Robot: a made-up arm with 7 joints. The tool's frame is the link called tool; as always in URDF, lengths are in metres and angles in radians. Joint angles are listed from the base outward.
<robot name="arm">
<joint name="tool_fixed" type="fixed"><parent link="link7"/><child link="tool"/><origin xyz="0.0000 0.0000 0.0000" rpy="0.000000 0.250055 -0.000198"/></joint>
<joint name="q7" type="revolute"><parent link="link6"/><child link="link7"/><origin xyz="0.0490 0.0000 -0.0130" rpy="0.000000 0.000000 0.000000"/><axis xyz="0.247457 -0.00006 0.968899"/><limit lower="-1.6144" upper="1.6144"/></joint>
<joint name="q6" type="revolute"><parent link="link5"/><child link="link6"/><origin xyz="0.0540 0.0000 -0.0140" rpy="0.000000 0.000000 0.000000"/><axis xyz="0.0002 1 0.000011"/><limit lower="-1.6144" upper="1.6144"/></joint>
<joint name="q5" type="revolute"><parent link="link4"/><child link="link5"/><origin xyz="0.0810 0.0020 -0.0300" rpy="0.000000 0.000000 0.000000"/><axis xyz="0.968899 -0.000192 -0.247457"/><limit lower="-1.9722" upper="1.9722"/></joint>
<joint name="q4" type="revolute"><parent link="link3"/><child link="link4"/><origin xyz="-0.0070 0.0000 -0.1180" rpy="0.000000 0.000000 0.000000"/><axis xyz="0.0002 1 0.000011"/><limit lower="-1.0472" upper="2.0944"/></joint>
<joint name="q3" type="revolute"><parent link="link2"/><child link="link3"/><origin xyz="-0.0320 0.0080 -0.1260" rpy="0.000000 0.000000 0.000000"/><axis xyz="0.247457 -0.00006 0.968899"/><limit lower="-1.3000" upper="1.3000"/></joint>
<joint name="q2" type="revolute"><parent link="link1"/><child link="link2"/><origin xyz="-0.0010 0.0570 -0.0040" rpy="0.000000 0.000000 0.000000"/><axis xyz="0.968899 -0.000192 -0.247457"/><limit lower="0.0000" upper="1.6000"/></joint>
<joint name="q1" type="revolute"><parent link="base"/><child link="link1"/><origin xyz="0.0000 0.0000 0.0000" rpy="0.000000 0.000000 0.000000"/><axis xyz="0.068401 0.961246 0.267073"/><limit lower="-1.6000" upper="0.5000"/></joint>
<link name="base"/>
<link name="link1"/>
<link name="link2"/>
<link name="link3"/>
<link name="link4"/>
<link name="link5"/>
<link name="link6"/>
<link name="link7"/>
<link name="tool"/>
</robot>
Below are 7 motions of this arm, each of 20 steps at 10 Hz.
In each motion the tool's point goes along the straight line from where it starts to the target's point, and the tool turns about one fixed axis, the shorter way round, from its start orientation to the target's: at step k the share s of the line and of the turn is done. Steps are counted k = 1, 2, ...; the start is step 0. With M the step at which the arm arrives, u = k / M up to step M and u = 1 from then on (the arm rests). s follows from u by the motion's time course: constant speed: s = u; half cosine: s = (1 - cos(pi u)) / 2; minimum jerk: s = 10 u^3 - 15 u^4 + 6 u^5.
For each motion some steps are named. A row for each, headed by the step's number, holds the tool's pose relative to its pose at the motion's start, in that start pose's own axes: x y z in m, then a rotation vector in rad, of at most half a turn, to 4 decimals.
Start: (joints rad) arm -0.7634 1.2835 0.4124 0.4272 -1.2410 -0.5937 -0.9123
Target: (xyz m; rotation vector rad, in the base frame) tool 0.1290 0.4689 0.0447 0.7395 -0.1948 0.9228
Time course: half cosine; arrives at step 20
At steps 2, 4, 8, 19, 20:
2: -0.0030 0.0015 0.0014 0.0197 0.0303 0.0172
4: -0.0117 0.0059 0.0055 0.0770 0.1183 0.0670
8: -0.0425 0.0214 0.0200 0.2787 0.4280 0.2424
19: -0.1222 0.0614 0.0577 0.8016 1.2313 0.6973
20: -0.1230 0.0618 0.0580 0.8065 1.2389 0.7016

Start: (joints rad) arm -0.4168 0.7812 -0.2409 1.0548 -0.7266 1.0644 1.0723
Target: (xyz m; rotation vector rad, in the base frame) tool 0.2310 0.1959 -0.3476 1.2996 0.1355 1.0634
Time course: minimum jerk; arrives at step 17
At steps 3, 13, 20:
3: -0.0054 -0.0022 0.0017 -0.0279 -0.0500 0.0203
13: -0.1178 -0.0489 0.0383 -0.6145 -1.1007 0.4456
20: -0.1292 -0.0536 0.0420 -0.6742 -1.2078 0.4890

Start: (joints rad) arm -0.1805 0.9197 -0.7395 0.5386 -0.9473 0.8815 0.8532
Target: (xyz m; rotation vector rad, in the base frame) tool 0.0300 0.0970 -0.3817 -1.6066 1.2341 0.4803
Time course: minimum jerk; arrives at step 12
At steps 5, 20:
5: -0.0388 -0.0514 -0.0061 -0.5074 0.1652 -0.6033
20: -0.1119 -0.1482 -0.0177 -1.4639 0.4767 -1.7404

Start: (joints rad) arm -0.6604 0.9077 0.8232 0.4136 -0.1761 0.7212 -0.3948
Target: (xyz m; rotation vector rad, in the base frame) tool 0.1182 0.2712 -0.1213 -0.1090 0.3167 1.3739
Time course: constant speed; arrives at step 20
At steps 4, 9, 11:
4: -0.0268 -0.0102 -0.0175 -0.0241 0.0251 0.1789
9: -0.0603 -0.0230 -0.0394 -0.0542 0.0566 0.4026
11: -0.0737 -0.0282 -0.0481 -0.0663 0.0692 0.4921

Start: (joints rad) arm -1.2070 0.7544 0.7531 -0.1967 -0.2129 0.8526 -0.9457
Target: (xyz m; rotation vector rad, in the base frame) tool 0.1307 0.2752 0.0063 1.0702 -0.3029 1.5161
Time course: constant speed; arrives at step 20
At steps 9, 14, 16, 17, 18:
9: -0.0649 -0.0261 -0.0017 0.6256 0.2158 0.6655
14: -0.1010 -0.0406 -0.0026 0.9732 0.3356 1.0352
16: -0.1154 -0.0464 -0.0030 1.1122 0.3836 1.1831
17: -0.1226 -0.0493 -0.0032 1.1817 0.4076 1.2570
18: -0.1298 -0.0522 -0.0034 1.2512 0.4315 1.3310

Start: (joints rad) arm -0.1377 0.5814 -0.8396 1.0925 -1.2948 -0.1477 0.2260
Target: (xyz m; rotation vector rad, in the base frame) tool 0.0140 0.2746 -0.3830 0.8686 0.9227 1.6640
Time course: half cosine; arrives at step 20
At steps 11, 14, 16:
11: 0.0000 0.0306 -0.0027 -0.0080 -0.0665 0.7544
14: 0.0000 0.0420 -0.0037 -0.0109 -0.0913 1.0357
16: 0.0000 0.0478 -0.0042 -0.0124 -0.1040 1.1801

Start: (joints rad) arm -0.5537 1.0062 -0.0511 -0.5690 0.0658 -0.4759 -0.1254
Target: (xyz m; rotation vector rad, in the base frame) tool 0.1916 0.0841 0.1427 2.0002 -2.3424 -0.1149
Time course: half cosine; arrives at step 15
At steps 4, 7, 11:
4: 0.0190 0.0216 0.0057 0.2198 -0.1114 -0.0044
7: 0.0514 0.0584 0.0155 0.5948 -0.3015 -0.0118
11: 0.0957 0.1089 0.0289 1.1087 -0.5621 -0.0220

